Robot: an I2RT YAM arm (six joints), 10 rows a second.
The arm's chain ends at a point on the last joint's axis. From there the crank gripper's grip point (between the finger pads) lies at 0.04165 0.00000 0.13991 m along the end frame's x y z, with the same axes.
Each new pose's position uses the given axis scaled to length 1; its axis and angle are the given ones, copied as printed.
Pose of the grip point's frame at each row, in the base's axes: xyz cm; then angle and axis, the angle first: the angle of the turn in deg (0 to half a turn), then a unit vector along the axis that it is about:
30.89 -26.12 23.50 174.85 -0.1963 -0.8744 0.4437
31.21 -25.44 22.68 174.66 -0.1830 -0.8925 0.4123
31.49 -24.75 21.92 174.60 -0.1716 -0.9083 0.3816
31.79 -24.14 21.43 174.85 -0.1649 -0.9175 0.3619
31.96 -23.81 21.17 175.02 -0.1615 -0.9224 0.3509
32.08 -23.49 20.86 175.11 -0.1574 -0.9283 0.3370
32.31 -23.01 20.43 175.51 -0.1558 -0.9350 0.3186
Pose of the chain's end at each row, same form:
38.25 -17.12 32.33 174.85 -0.1963 -0.8744 0.4437
38.35 -16.92 32.15 174.66 -0.1830 -0.8925 0.4123
38.42 -16.74 31.97 174.60 -0.1716 -0.9083 0.3816
38.53 -16.47 31.86 174.85 -0.1649 -0.9175 0.3619
38.60 -16.33 31.81 175.02 -0.1615 -0.9224 0.3509
38.61 -16.28 31.74 175.11 -0.1574 -0.9283 0.3370
38.67 -16.17 31.65 175.51 -0.1558 -0.9350 0.3186

